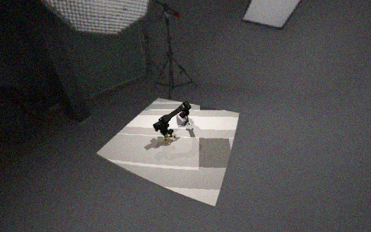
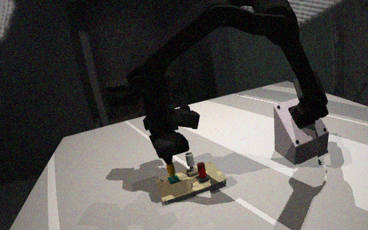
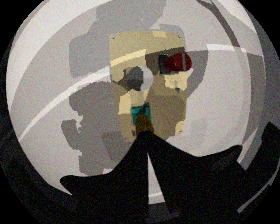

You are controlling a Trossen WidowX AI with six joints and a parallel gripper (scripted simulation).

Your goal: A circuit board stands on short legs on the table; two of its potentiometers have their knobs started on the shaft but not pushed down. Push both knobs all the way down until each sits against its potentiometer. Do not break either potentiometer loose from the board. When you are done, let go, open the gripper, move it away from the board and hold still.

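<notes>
My gripper tip is 10 mm above the yellow knob. From my gripper tip the other things lie so: red knob (70 mm behind, 40 mm to the left, 20 mm below).
</notes>
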